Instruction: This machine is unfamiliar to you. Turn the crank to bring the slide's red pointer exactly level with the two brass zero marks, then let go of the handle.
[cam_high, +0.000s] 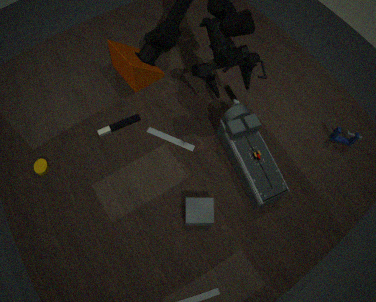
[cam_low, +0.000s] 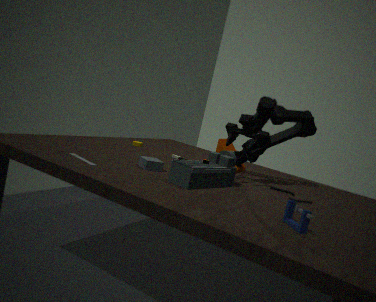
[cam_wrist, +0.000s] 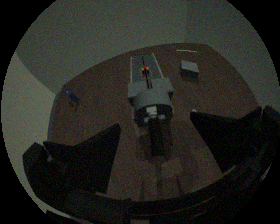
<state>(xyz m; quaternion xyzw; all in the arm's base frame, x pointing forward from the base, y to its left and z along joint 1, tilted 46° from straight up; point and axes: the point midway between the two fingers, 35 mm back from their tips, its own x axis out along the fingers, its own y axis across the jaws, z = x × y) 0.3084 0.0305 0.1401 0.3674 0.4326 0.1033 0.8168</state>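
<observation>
My gripper tip is now 170 mm short of the red pointer, 60 mm above it and 30 mm to the left of it. The rest, counted from my gripper tip: grey block (230 mm to the right, 200 mm ahead, 120 mm below); yellow disc (580 mm to the right, 150 mm behind, 130 mm below); black-and-white marker (310 mm to the right, 150 mm behind, 130 mm below).
</observation>
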